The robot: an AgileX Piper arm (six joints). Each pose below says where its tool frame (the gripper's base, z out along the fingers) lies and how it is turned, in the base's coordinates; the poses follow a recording.
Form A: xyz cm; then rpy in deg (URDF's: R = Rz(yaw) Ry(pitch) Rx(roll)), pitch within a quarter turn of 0, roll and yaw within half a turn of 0.
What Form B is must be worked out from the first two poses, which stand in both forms.
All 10 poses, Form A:
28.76 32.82 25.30 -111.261 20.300 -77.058
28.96 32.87 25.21 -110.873 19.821 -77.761
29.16 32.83 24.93 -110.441 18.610 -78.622
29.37 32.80 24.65 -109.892 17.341 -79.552
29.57 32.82 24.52 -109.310 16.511 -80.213
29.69 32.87 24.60 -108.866 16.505 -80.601
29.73 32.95 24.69 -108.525 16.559 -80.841
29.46 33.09 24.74 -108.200 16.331 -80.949
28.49 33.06 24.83 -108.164 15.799 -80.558
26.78 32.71 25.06 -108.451 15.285 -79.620
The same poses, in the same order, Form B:
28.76 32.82 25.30 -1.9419 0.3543 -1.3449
28.96 32.87 25.21 -1.9351 0.3459 -1.3572
29.16 32.83 24.93 -1.9276 0.3248 -1.3722
29.37 32.80 24.65 -1.9180 0.3027 -1.3884
29.57 32.82 24.52 -1.9078 0.2882 -1.4000
29.69 32.87 24.60 -1.9001 0.2881 -1.4068
29.73 32.95 24.69 -1.8941 0.2890 -1.4109
29.46 33.09 24.74 -1.8884 0.2850 -1.4128
28.49 33.06 24.83 -1.8878 0.2757 -1.4060
26.78 32.71 25.06 -1.8928 0.2668 -1.3896

